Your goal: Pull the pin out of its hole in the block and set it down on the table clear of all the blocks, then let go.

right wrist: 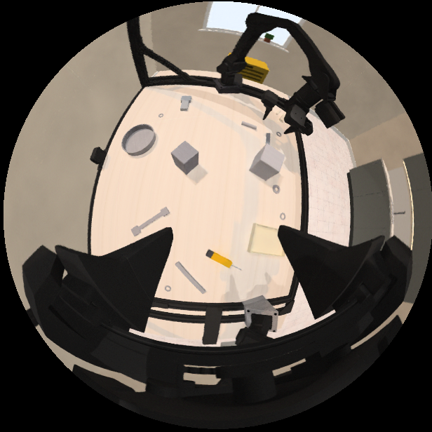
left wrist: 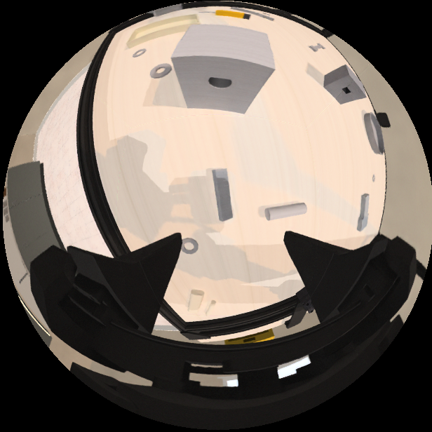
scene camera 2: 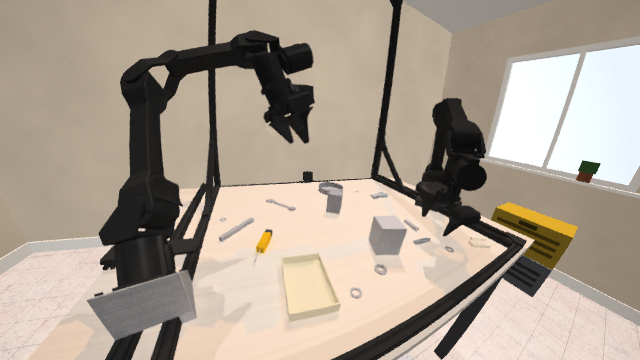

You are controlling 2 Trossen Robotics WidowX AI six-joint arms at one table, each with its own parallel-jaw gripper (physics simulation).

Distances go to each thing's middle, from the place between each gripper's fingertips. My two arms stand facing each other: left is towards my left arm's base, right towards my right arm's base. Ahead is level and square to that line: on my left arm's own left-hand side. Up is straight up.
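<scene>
Round dish [right wrist: 138,139]: 45 cm behind my left hand, 2 cm to the right of it and 4 cm below it. Relative to the cream tray [scene camera 2: 309,291], my left gripper is 38 cm to the left of it, 7 cm past it and 4 cm above it.
The round dish is 290 mm to the left of my right hand, 200 mm behind it and 240 mm below it; the cream tray is 70 mm to the right of my right hand, 180 mm ahead of it and 240 mm below it.
</scene>
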